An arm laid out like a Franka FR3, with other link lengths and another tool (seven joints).
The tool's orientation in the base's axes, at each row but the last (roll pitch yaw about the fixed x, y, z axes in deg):
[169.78 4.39 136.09]
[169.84 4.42 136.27]
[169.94 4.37 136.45]
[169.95 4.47 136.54]
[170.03 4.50 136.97]
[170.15 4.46 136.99]
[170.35 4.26 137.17]
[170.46 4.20 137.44]
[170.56 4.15 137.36]
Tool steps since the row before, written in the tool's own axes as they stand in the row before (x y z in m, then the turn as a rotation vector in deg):
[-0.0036 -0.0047 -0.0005 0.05 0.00 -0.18]
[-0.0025 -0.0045 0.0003 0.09 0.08 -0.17]
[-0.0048 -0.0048 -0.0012 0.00 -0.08 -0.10]
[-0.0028 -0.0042 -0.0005 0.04 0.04 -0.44]
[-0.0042 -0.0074 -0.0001 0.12 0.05 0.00]
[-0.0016 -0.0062 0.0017 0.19 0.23 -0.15]
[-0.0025 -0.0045 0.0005 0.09 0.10 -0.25]
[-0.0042 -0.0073 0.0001 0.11 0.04 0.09]
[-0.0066 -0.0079 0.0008 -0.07 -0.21 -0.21]
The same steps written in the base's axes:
[-0.0007 -0.0059 -0.0001 -0.07 0.02 0.17]
[-0.0012 -0.0049 -0.0009 -0.04 0.11 0.17]
[0.0000 -0.0069 0.0007 -0.07 -0.07 0.08]
[-0.0009 -0.0050 0.0000 -0.08 0.02 0.44]
[-0.0019 -0.0083 -0.0008 -0.05 0.12 0.00]
[-0.0026 -0.0055 -0.0026 -0.01 0.29 0.17]
[-0.0011 -0.0049 -0.0011 -0.04 0.12 0.26]
[-0.0017 -0.0082 -0.0010 -0.04 0.11 -0.09]
[-0.0002 -0.0102 -0.0016 -0.12 -0.22 0.18]

